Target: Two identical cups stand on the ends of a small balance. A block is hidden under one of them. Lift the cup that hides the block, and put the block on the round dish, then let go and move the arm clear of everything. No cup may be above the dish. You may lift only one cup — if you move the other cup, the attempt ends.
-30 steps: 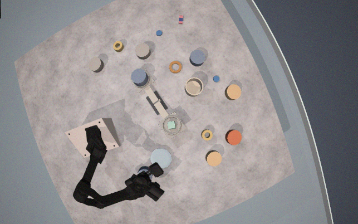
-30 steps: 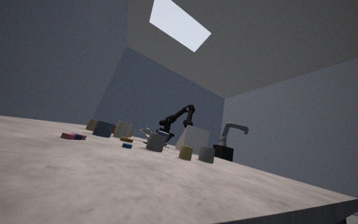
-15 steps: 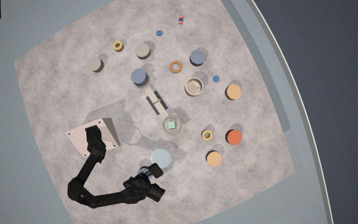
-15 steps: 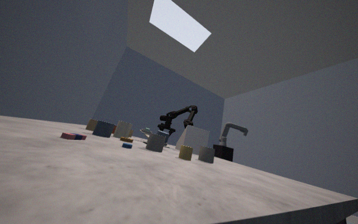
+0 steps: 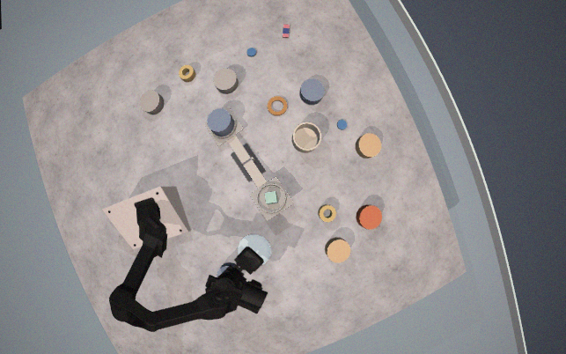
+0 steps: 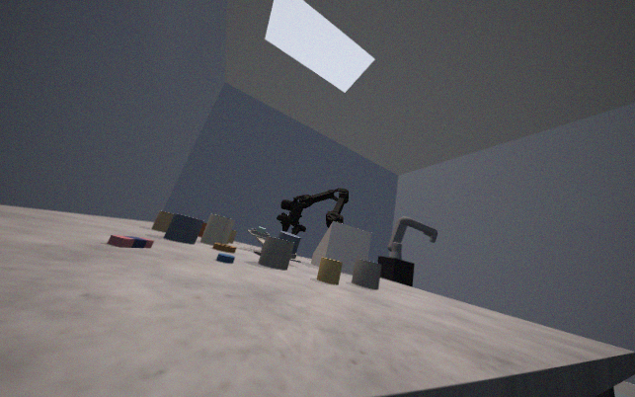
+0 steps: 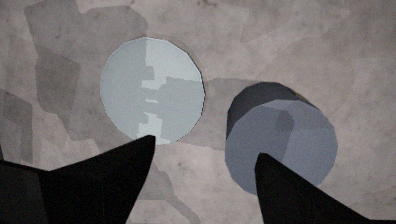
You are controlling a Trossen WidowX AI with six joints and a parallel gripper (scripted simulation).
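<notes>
Right now the green block is 15 cm ahead of my gripper tip and 17 cm to the left of it. Round my gripper tip: pale blue round dish 5 cm ahead, 3 cm to the left, 9 cm below; then balance beam 12 cm ahead, 29 cm to the left, 5 cm below; then beige cup 29 cm ahead, 30 cm to the left, 5 cm below.
</notes>
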